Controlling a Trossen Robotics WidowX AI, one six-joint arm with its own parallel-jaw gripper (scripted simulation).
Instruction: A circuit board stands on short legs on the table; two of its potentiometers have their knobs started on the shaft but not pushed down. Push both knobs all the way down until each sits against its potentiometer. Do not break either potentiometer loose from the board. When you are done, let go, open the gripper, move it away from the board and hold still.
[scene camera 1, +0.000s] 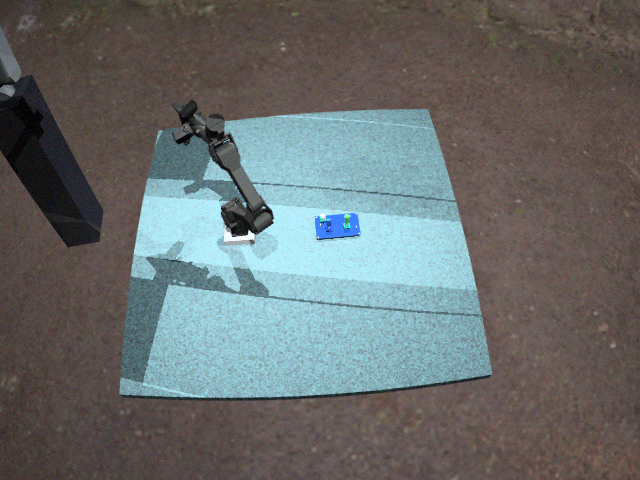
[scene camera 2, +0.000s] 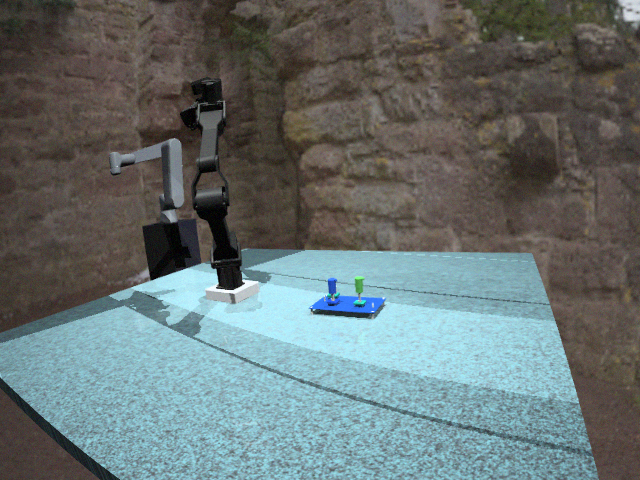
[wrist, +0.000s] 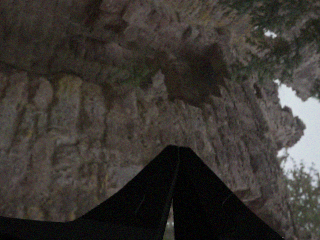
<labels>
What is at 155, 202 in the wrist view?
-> My gripper.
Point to my gripper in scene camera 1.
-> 172, 103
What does my gripper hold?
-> Nothing.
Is my gripper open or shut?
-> Shut.
</labels>
